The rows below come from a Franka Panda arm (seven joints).
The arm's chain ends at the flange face. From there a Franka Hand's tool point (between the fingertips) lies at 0.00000 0.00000 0.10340 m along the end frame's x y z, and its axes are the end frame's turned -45 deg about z.
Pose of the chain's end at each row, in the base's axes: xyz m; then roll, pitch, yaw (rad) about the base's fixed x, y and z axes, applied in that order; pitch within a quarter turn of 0, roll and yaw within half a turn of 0:
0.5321 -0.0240 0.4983 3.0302 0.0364 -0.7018
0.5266 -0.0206 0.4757 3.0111 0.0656 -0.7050
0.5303 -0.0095 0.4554 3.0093 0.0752 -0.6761
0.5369 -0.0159 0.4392 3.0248 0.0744 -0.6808
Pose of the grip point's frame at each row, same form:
0.5218 -0.0304 0.3956 3.0885 0.1045 0.0828
0.5128 -0.0265 0.3734 3.0957 0.1386 0.0815
0.5158 -0.0153 0.3532 3.1013 0.1467 0.1113
0.5234 -0.0205 0.3368 3.1117 0.1351 0.1069

